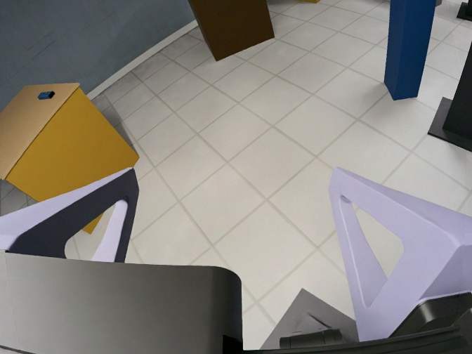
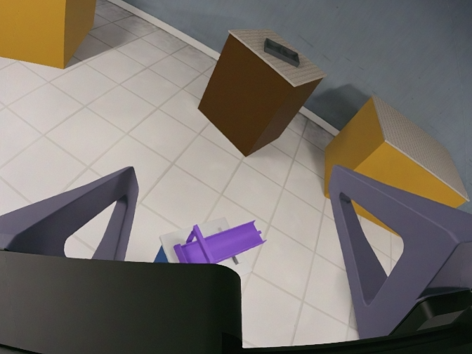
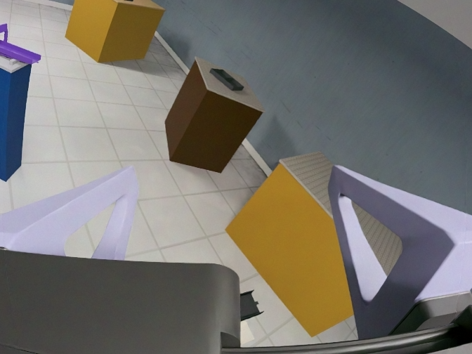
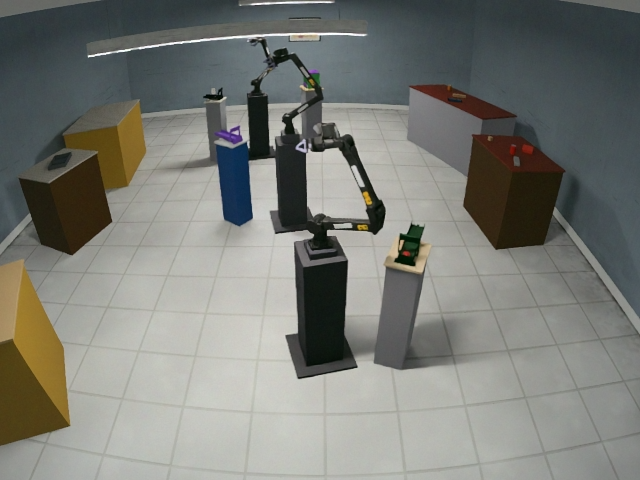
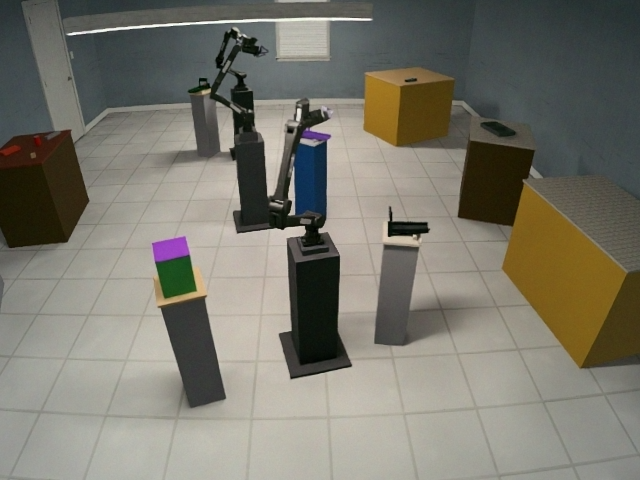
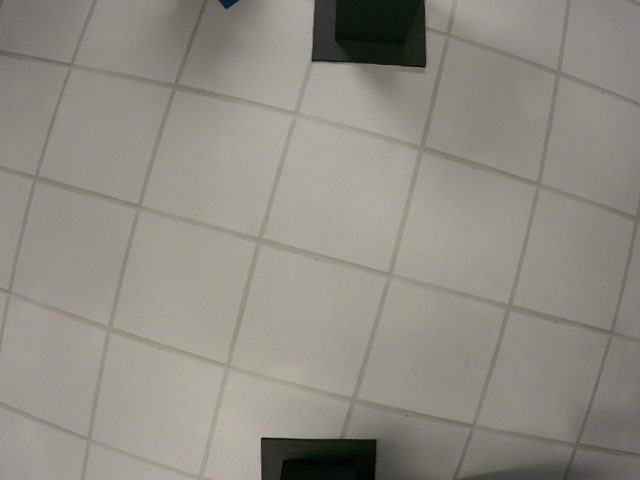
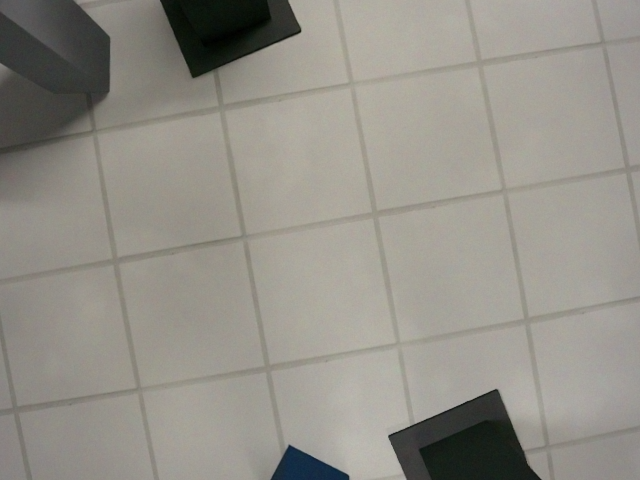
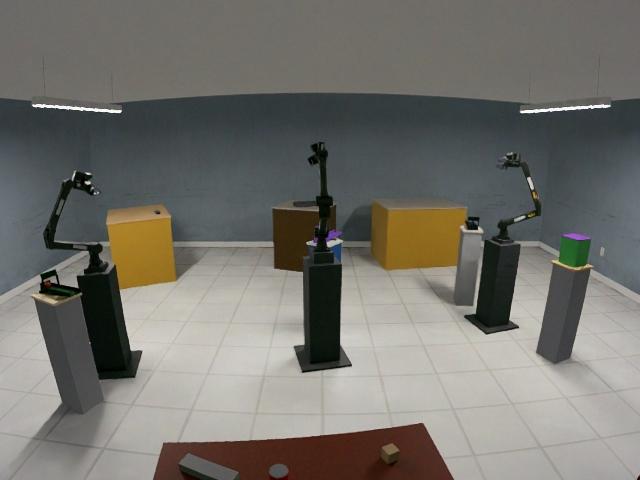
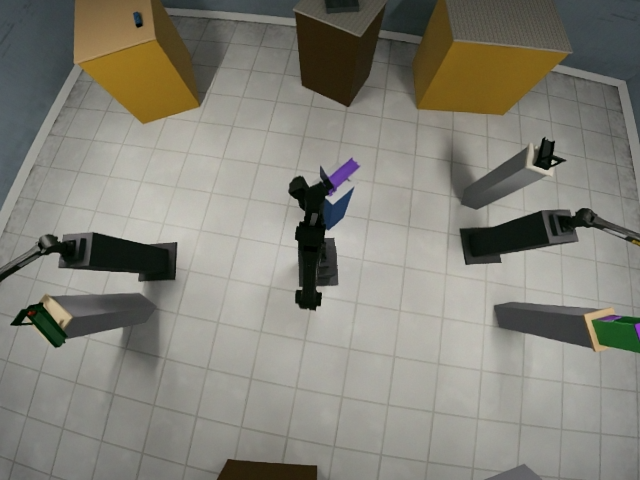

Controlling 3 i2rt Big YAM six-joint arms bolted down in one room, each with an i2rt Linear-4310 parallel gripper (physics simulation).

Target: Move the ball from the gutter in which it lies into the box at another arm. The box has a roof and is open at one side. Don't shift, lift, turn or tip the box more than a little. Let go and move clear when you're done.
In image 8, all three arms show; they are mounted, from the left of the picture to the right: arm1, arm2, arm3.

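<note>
The red ball (image 4: 406,253) (image 8: 47,284) (image 9: 31,313) lies in the dark green gutter (image 4: 413,235) (image 8: 64,290) (image 9: 49,326), on the grey pedestal beside arm1. The green box with a purple roof (image 5: 175,273) (image 8: 574,250) (image 9: 615,333) stands on a pedestal beside arm3; its open side does not show clearly. Arm1's gripper (image 1: 235,170) (image 8: 96,191) is open and empty, high above the gutter's level. Arm2's gripper (image 2: 235,170) is open and empty, above and away from the purple gutter (image 2: 220,244) (image 4: 230,135) (image 9: 343,175). Arm3's gripper (image 3: 235,170) (image 8: 501,164) is open and empty, high beside its pedestal.
A black gutter (image 5: 408,228) (image 8: 472,223) (image 9: 545,153) stands on a grey pedestal (image 5: 397,294) near arm3. The purple gutter stands on a blue pedestal (image 4: 235,180). Yellow cabinets (image 8: 139,253) (image 8: 418,235) and a brown cabinet (image 9: 336,56) stand along the wall. A red-topped table (image 8: 310,457) carries small objects.
</note>
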